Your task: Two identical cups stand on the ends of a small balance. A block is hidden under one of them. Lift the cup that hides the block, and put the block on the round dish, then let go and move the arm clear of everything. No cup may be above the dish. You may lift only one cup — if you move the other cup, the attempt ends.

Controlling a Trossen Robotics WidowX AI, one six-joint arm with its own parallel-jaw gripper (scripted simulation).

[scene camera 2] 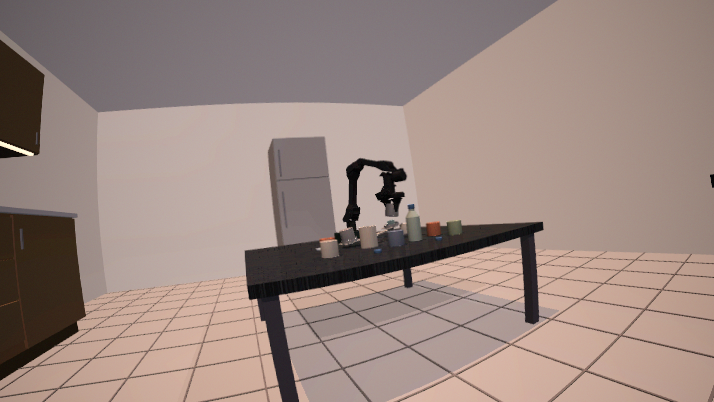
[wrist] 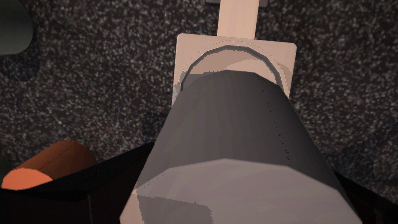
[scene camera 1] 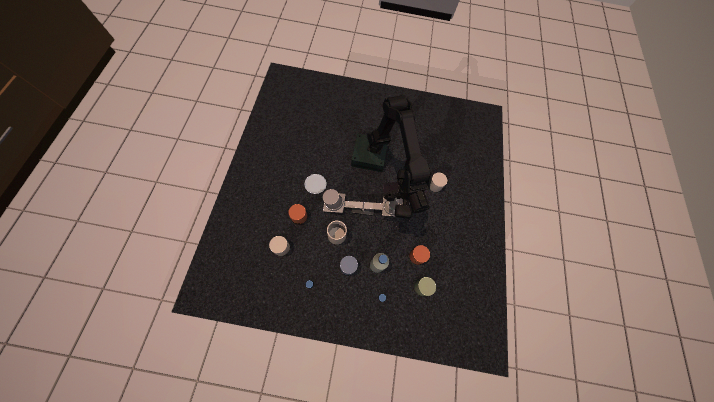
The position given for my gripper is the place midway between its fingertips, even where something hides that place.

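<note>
I can see an orange cup (wrist: 63,158). There is a grey cup (wrist: 232,140) too, and the grey cup is held by my gripper (scene camera 1: 399,201), which the wrist view (wrist: 229,160) shows as well.
</note>
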